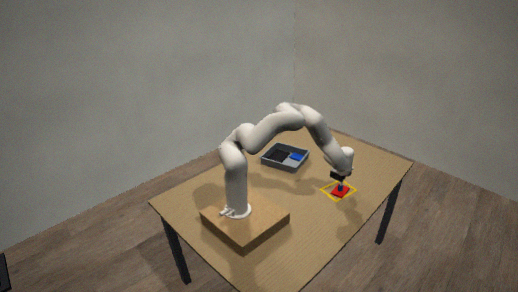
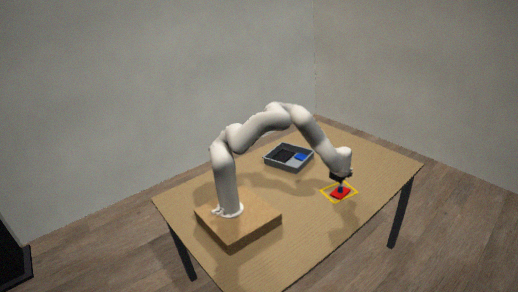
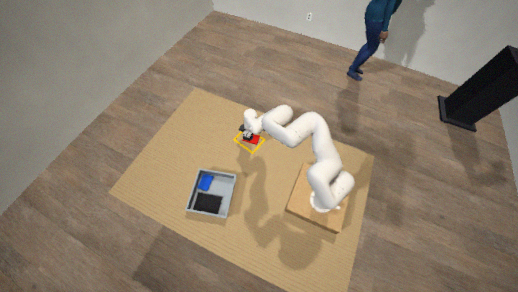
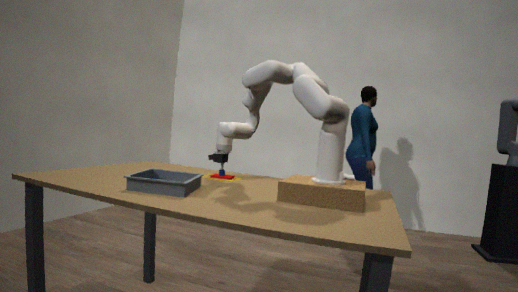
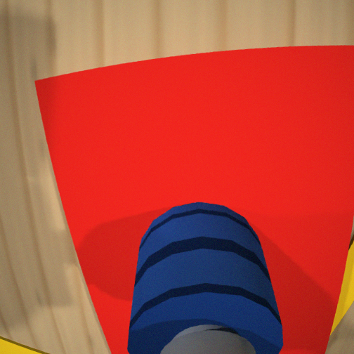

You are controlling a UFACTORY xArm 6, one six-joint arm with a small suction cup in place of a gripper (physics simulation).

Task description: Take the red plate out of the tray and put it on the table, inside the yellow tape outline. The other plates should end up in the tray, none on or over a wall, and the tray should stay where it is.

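Pixels of known places: hand at its tool point: [image 1: 339,191] [image 2: 340,192] [image 4: 221,177]; arm's base at its link origin: [image 1: 237,210] [image 2: 230,209] [image 4: 328,182].
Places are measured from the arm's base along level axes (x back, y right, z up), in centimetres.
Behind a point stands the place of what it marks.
Note:
My suction cup gripper [image 1: 340,188] [image 2: 340,190] [image 4: 222,172] [image 5: 205,270] is shut on the red plate [image 1: 338,193] @(x -48.2, y 26.3, z -6.2 cm) [image 2: 337,195] @(x -47.9, y 26.3, z -6.2 cm) [image 3: 255,139] @(x -48.3, y 25.4, z -6.2 cm) [image 4: 230,176] @(x -47.5, y 25.8, z -6.2 cm) [image 5: 200,125]. The plate is level, at or just above the table; a tiny gap cannot be told. It is over the yellow tape outline [image 1: 328,195] @(x -44.3, y 22.4, z -7.1 cm) [image 2: 327,196] @(x -44.7, y 22.2, z -7.1 cm) [image 3: 243,146] @(x -53.6, y 18.1, z -7.1 cm) [image 5: 346,295], off centre, with one edge close to or over the tape. The grey tray [image 1: 277,166] @(x -46.7, y -14.8, z -5.4 cm) [image 2: 280,166] @(x -46.8, y -14.4, z -5.2 cm) [image 4: 160,187] @(x -52.7, y -27.8, z -4.7 cm) holds a blue plate [image 1: 296,156] @(x -63.8, y -13.3, z -5.9 cm) [image 3: 205,182] @(x -64.1, y -12.8, z -5.8 cm) and a black plate [image 1: 276,154] @(x -57.5, y -24.4, z -5.8 cm) [image 3: 208,203] @(x -56.7, y -22.9, z -5.8 cm), both inside its walls.
The arm stands on a wooden block [image 1: 265,232] @(x 1.1, y 18.0, z -1.5 cm) [image 3: 315,220] @(x -0.5, y -11.0, z 0.2 cm) [image 4: 320,197] @(x -1.4, y -11.6, z -3.8 cm) at one end of the table. A person [image 3: 372,35] [image 4: 362,132] stands on the floor beyond the table. A black pedestal [image 3: 482,92] [image 4: 500,210] stands farther off.

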